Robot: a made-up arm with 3 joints.
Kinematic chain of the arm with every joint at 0, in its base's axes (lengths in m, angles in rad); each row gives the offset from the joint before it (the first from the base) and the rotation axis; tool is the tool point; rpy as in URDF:
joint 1: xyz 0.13 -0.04 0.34 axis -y
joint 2: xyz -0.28 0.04 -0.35 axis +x
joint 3: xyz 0.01 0 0.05 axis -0.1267 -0.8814 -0.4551
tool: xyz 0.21 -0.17 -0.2 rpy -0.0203 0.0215 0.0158
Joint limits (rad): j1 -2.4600..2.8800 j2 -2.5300..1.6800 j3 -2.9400..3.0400
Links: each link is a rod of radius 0.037 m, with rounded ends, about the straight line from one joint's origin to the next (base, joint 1, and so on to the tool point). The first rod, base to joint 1, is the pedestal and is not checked.
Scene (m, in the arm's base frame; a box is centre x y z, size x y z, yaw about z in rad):
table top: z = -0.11
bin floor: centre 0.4 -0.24 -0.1 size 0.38 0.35 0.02 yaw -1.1
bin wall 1: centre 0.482 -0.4 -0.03 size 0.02 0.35 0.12 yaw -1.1
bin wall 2: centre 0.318 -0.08 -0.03 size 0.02 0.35 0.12 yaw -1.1
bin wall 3: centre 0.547 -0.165 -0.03 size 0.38 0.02 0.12 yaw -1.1
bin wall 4: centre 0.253 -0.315 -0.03 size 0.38 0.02 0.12 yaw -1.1
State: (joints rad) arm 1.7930 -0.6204 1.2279
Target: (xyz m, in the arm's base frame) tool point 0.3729 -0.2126 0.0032
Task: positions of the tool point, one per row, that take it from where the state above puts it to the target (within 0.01 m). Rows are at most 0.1 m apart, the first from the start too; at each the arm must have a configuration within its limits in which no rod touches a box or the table.
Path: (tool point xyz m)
1: 0.2343 -0.1828 0.1753
2: 0.2543 -0.1937 0.1092
3: 0.3016 -0.2048 0.0489
4: 0.3729 -0.2126 0.0032

